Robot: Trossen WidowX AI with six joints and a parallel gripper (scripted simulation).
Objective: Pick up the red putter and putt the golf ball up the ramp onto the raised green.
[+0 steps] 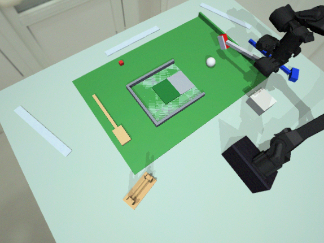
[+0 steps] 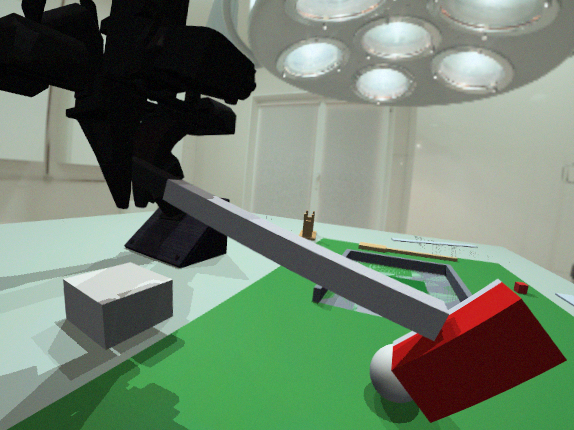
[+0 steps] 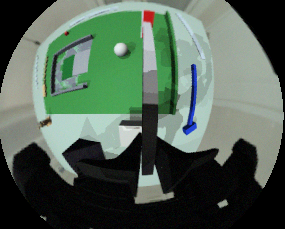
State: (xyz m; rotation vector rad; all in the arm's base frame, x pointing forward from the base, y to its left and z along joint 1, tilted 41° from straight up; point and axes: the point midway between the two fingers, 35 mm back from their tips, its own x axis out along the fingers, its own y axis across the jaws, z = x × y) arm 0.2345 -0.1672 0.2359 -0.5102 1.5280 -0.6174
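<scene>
Right now the white block is 70 mm behind my gripper tip, 30 mm to the left of it and 110 mm below it. The rest, counted from my gripper tip: red putter: 120 mm ahead; then blue putter: 50 mm ahead, 210 mm to the right, 120 mm below; then white golf ball: 210 mm ahead, 60 mm to the left, 110 mm below.
</scene>
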